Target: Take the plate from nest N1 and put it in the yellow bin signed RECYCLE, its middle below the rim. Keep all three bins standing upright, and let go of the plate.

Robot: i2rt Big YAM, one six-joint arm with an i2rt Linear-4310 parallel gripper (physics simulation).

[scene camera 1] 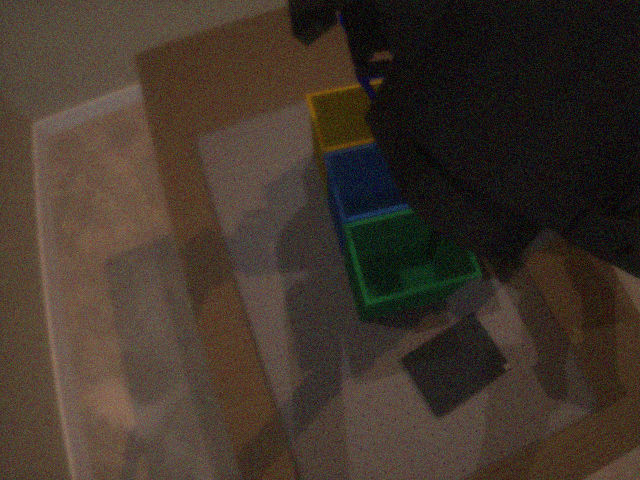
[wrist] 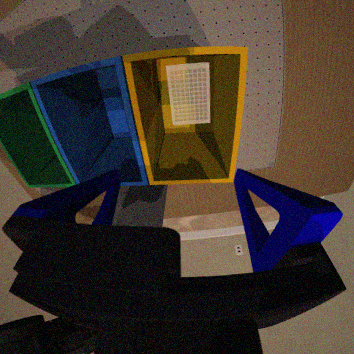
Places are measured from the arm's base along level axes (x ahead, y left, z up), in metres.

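Pixels of known places: gripper, fingertip midpoint: (scene camera 1: 369, 78) (wrist: 176, 175).
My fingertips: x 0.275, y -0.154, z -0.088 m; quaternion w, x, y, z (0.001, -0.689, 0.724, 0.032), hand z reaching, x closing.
Note:
Behind a point stands the place of what it marks.
The plate (wrist: 189, 93) @(y -0.170, x 0.288, z -0.342 m), pale and gridded, lies inside the yellow bin (wrist: 241, 115) @(y -0.229, x 0.293, z -0.179 m) (scene camera 1: 316, 121) @(y -0.162, x 0.362, z -0.179 m), below its rim, in the wrist view. It does not show in the scene view. The yellow bin stands upright; no sign shows on it. The blue bin (wrist: 80, 125) @(y 0.025, x 0.269, z -0.244 m) (scene camera 1: 361, 180) @(y -0.089, x 0.293, z -0.287 m) and the green bin (wrist: 25, 140) @(y 0.158, x 0.260, z -0.227 m) (scene camera 1: 361, 273) @(y 0.120, x 0.352, z -0.179 m) stand upright in a row beside it. My gripper (wrist: 176, 175) @(y -0.154, x 0.275, z -0.088 m) is open and empty, its blue fingers wide apart, above the near side of the bins. In the scene view the dark arm hides part of the bins.
A dark square (scene camera 1: 454, 365) @(y 0.280, x 0.206, z -0.347 m) lies on the pale perforated board (scene camera 1: 413, 428) @(y 0.367, x 0.305, z -0.359 m) (wrist: 260, 90) @(y -0.326, x 0.294, z -0.359 m) near the green bin. The brown table (scene camera 1: 175, 129) @(y -0.376, x 0.677, z -0.372 m) (wrist: 320, 100) @(y -0.502, x 0.282, z -0.372 m) surrounds the board. The arm fills the upper right of the scene view. Shadows cover parts of the board.

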